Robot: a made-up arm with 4 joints. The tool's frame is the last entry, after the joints. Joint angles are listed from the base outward.
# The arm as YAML. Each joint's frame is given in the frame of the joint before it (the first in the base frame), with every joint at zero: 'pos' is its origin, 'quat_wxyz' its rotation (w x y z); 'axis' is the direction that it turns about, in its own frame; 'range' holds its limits. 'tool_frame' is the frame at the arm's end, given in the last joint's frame.
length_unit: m
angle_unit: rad
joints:
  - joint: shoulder
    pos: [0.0, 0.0, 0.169]
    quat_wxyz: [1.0, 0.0, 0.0, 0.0]
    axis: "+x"
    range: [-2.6, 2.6]
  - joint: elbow
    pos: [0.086, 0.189, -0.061]
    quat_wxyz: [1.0, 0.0, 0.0, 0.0]
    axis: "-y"
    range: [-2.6, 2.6]
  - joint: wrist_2
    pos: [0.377, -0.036, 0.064]
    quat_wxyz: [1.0, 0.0, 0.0, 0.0]
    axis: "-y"
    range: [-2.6, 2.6]
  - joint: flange
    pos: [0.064, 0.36, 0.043]
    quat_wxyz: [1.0, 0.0, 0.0, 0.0]
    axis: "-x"
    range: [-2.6, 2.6]
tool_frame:
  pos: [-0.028, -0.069, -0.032]
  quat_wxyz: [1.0, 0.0, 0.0, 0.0]
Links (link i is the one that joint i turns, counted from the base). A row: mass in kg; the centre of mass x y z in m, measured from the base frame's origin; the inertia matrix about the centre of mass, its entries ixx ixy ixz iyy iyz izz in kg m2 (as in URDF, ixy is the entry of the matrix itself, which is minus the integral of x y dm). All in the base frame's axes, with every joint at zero. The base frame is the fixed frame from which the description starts. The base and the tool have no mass.
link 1: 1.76; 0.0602 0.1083 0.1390; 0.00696 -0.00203 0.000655 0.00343 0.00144 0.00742
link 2: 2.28; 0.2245 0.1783 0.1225; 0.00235 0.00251 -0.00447 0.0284 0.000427 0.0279
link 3: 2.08; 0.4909 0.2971 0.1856; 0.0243 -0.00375 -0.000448 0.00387 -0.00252 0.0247
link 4: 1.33; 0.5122 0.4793 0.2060; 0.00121 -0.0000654 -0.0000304 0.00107 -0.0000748 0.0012
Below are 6 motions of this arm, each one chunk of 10 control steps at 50 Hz.
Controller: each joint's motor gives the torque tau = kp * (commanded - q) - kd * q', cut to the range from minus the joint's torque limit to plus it. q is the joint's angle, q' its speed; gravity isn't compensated. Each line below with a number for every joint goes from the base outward.
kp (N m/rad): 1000 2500 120 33
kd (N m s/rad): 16 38 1.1 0.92
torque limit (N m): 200 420 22 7.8
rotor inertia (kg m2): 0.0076 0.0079 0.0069 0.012
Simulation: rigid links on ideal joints. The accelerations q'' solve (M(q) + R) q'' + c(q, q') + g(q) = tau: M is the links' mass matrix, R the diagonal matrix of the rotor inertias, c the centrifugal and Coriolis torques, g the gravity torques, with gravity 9.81 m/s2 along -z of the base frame. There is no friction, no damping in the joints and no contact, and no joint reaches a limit. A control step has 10 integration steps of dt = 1/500 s. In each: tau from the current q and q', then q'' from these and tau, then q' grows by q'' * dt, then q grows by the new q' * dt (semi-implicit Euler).
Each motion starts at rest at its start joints. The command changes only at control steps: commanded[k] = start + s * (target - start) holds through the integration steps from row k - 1 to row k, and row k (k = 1, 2, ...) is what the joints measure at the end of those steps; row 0 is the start. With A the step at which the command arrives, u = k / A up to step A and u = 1 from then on. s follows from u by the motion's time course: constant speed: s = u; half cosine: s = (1 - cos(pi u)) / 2; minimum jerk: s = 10 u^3 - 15 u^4 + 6 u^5; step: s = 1 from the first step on.
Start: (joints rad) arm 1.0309 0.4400 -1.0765 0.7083
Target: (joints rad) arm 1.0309 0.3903 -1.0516 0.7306
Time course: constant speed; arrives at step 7
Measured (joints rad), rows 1 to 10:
1: 1.0324 0.4343 -1.0720 0.7068
2: 1.0318 0.4266 -1.0705 0.7065
3: 1.0290 0.4185 -1.0704 0.7075
4: 1.0257 0.4103 -1.0700 0.7091
5: 1.0232 0.4024 -1.0686 0.7109
6: 1.0221 0.3949 -1.0655 0.7132
7: 1.0223 0.3879 -1.0612 0.7160
8: 1.0214 0.3858 -1.0626 0.7185
9: 1.0212 0.3857 -1.0628 0.7191
10: 1.0223 0.3862 -1.0609 0.7190

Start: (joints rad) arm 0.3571 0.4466 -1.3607 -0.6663
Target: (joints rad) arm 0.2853 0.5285 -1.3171 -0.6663
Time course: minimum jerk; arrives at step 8
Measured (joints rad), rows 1 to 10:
1: 0.3531 0.4463 -1.3613 -0.6644
2: 0.3414 0.4497 -1.3621 -0.6624
3: 0.3241 0.4598 -1.3591 -0.6629
4: 0.3050 0.4759 -1.3515 -0.6654
5: 0.2880 0.4942 -1.3418 -0.6688
6: 0.2761 0.5101 -1.3332 -0.6717
7: 0.2704 0.5199 -1.3280 -0.6734
8: 0.2697 0.5233 -1.3262 -0.6734
9: 0.2704 0.5238 -1.3256 -0.6715
10: 0.2706 0.5238 -1.3255 -0.6693

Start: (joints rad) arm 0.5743 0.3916 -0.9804 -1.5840
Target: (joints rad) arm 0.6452 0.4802 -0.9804 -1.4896
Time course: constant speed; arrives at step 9
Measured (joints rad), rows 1 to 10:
1: 0.5712 0.3956 -0.9874 -1.5774
2: 0.5689 0.4020 -0.9956 -1.5655
3: 0.5713 0.4102 -0.9984 -1.5527
4: 0.5792 0.4201 -0.9967 -1.5412
5: 0.5911 0.4314 -0.9928 -1.5307
6: 0.6046 0.4430 -0.9886 -1.5206
7: 0.6174 0.4544 -0.9855 -1.5105
8: 0.6280 0.4650 -0.9843 -1.5000
9: 0.6363 0.4749 -0.9849 -1.4893
10: 0.6432 0.4789 -0.9807 -1.4821

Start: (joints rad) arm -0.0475 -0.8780 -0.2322 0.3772
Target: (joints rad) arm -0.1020 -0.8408 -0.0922 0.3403
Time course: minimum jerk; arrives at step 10
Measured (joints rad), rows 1 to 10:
1: -0.0502 -0.8793 -0.2329 0.3776
2: -0.0578 -0.8800 -0.2330 0.3751
3: -0.0689 -0.8785 -0.2232 0.3692
4: -0.0816 -0.8742 -0.2027 0.3617
5: -0.0939 -0.8678 -0.1763 0.3543
6: -0.1044 -0.8607 -0.1490 0.3478
7: -0.1122 -0.8542 -0.1257 0.3425
8: -0.1172 -0.8493 -0.1098 0.3386
9: -0.1194 -0.8467 -0.1028 0.3361
10: -0.1195 -0.8460 -0.1025 0.3346

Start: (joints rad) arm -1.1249 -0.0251 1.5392 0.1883
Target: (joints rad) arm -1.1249 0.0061 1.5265 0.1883
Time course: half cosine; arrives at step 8
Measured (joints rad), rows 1 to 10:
1: -1.1269 -0.0250 1.5392 0.1880
2: -1.1312 -0.0237 1.5398 0.1873
3: -1.1352 -0.0205 1.5400 0.1866
4: -1.1370 -0.0154 1.5384 0.1864
5: -1.1363 -0.0092 1.5353 0.1864
6: -1.1338 -0.0030 1.5318 0.1868
7: -1.1307 0.0019 1.5289 0.1872
8: -1.1283 0.0045 1.5274 0.1877
9: -1.1277 0.0051 1.5271 0.1880
10: -1.1290 0.0047 1.5278 0.1878

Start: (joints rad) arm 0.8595 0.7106 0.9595 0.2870
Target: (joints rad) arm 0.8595 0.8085 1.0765 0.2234
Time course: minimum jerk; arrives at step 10
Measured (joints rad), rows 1 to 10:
1: 0.8588 0.7099 0.9638 0.2870
2: 0.8560 0.7121 0.9685 0.2841
3: 0.8524 0.7198 0.9805 0.2777
4: 0.8496 0.7334 1.0015 0.2693
5: 0.8488 0.7512 1.0266 0.2610
6: 0.8502 0.7704 1.0503 0.2533
7: 0.8534 0.7875 1.0687 0.2464
8: 0.8570 0.8001 1.0801 0.2405
9: 0.8600 0.8068 1.0842 0.2360
10: 0.8612 0.8084 1.0829 0.2326

